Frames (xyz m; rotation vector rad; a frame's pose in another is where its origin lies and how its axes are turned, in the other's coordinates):
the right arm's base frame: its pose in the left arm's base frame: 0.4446 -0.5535 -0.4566 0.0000 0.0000 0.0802
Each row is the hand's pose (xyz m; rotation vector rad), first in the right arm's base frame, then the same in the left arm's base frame.
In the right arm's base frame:
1: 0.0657 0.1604 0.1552 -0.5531 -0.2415 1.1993
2: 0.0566 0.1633 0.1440 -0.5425 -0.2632 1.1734
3: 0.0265 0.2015 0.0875 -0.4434 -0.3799 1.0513
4: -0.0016 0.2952 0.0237 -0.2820 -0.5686 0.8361
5: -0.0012 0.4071 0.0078 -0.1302 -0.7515 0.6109
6: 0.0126 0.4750 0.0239 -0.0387 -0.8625 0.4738
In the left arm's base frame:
1: 0.4972 -0.3884 -0.3014 -0.5476 -0.2657 1.2770
2: 0.4879 -0.3862 -0.3126 -0.5360 -0.2871 1.2511
3: 0.4549 -0.3505 -0.3691 -0.4310 -0.4004 1.1291
4: 0.4194 -0.2594 -0.4329 -0.2605 -0.5829 0.9135
5: 0.4108 -0.1478 -0.4488 -0.1004 -0.7595 0.6871
6: 0.4191 -0.0790 -0.4327 -0.0041 -0.8664 0.5489

